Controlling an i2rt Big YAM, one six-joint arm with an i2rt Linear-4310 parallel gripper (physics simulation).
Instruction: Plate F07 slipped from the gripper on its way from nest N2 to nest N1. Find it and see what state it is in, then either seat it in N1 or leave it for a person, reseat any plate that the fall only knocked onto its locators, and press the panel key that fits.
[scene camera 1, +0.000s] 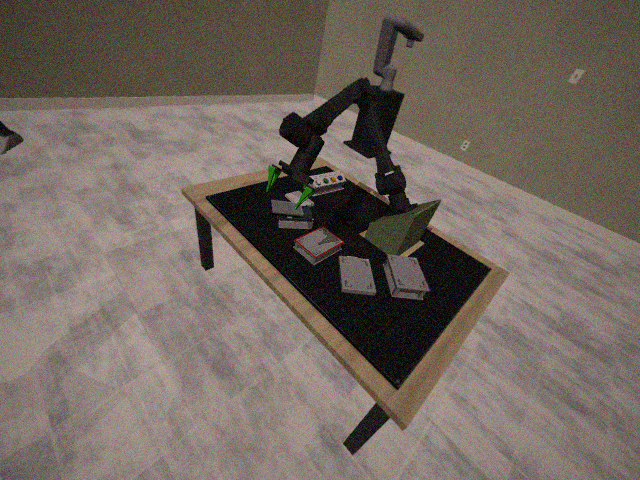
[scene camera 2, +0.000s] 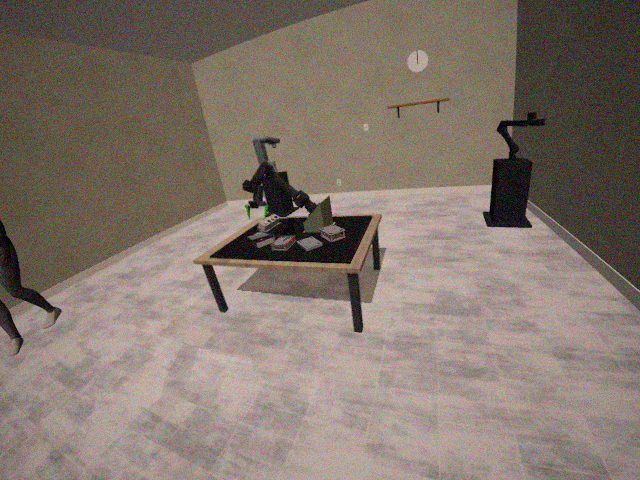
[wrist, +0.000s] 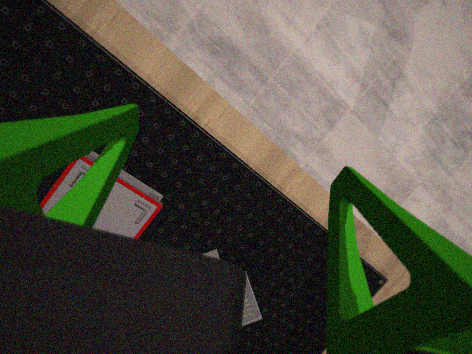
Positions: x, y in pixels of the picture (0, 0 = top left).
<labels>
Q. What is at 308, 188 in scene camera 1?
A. My gripper.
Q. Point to a grey station marked N2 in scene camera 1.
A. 356, 277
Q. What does my gripper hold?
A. Nothing.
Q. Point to a red-rimmed plate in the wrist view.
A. At 119, 214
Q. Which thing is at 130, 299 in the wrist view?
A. My gripper.
</labels>
